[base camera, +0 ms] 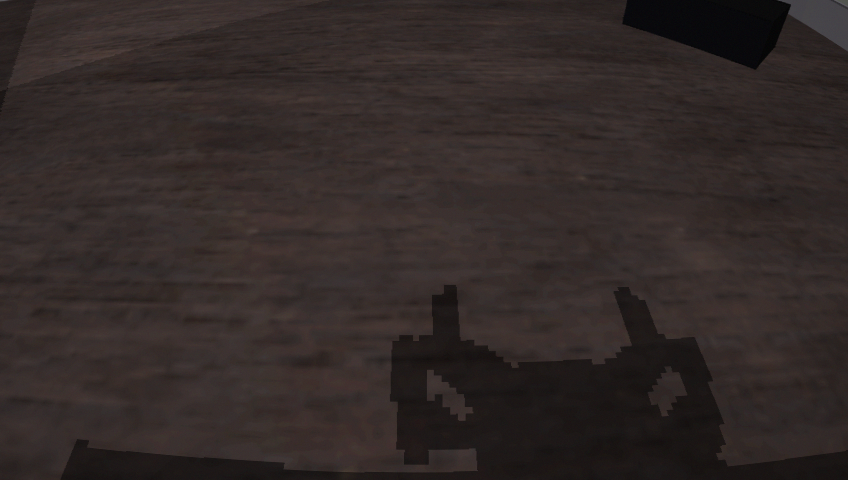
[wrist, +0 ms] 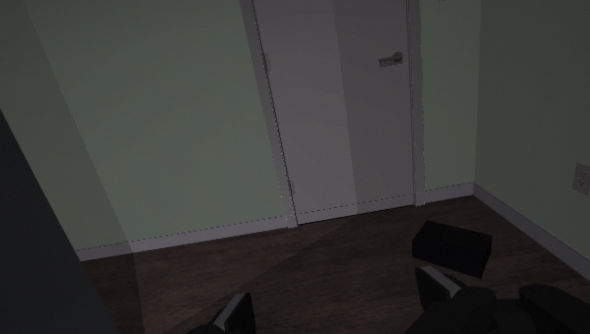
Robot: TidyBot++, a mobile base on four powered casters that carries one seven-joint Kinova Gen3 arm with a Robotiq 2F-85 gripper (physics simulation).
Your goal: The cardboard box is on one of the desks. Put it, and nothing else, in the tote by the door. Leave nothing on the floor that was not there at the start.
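Frame: origin at the arm's base, x back, y right, z up, level; metres.
Seen in the pictures: gripper, fingertip midpoint: (wrist: 334, 299).
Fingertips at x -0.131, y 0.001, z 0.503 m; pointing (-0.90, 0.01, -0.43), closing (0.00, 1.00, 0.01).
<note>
Offsets run from my fingertips to a thing's top centre. "*": to the spot under its first point. Level surfaces: height alone.
A black tote {dx -1.034, dy +0.589, dz -0.799 m} (base camera: 702, 32) (wrist: 450, 250) stands on the floor near the door and the right-hand wall; its inside is too dark to make out. In the base camera view part of it shows at the top right. My gripper (wrist: 334, 299) is open, with its two fingertips wide apart at the bottom of the wrist view and no object seen between them. The tote lies beyond the right fingertip. The cardboard box does not show in either view, and no desk top shows.
A closed white door (wrist: 320, 110) with a lever handle {* dx -1.482, dy +0.495, dz +0.026 m} (wrist: 392, 58) stands in the green wall (wrist: 175, 125). A large dark grey panel (wrist: 35, 240) rises close at the left. An outlet {dx -0.884, dy +1.022, dz -0.442 m} (wrist: 581, 178) is on the right wall. My gripper's shadow falls on the wooden floor {dz -0.899 m} (base camera: 297, 208).
</note>
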